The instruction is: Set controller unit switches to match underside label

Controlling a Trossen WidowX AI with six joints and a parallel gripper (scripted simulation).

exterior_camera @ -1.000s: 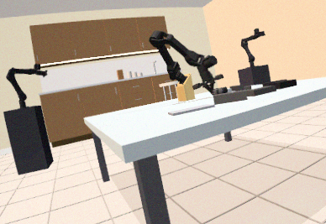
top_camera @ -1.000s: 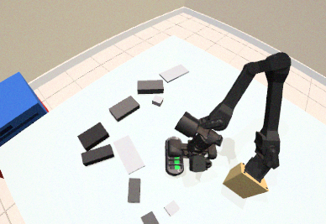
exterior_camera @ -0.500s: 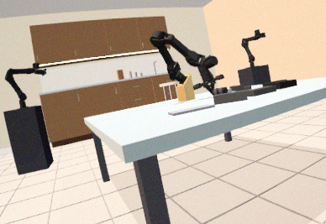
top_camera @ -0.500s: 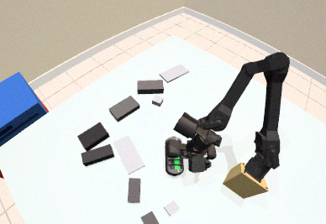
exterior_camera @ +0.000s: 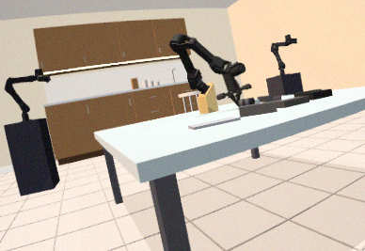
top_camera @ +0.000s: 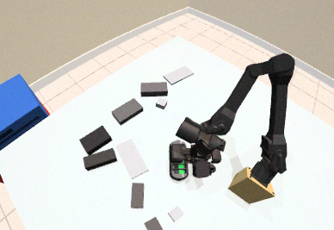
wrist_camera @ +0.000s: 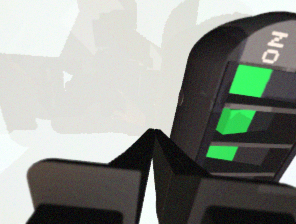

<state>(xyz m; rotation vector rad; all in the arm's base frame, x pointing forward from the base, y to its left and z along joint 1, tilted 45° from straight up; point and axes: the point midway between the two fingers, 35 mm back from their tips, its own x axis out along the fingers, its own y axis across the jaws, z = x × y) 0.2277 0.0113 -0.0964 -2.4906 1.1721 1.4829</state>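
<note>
Now: gripper tip 170 mm to the right of the pale block and 110 mm past it. Round my gripper tip: pale plate 160 mm to the left, 160 mm ahead, 10 mm below.
</note>
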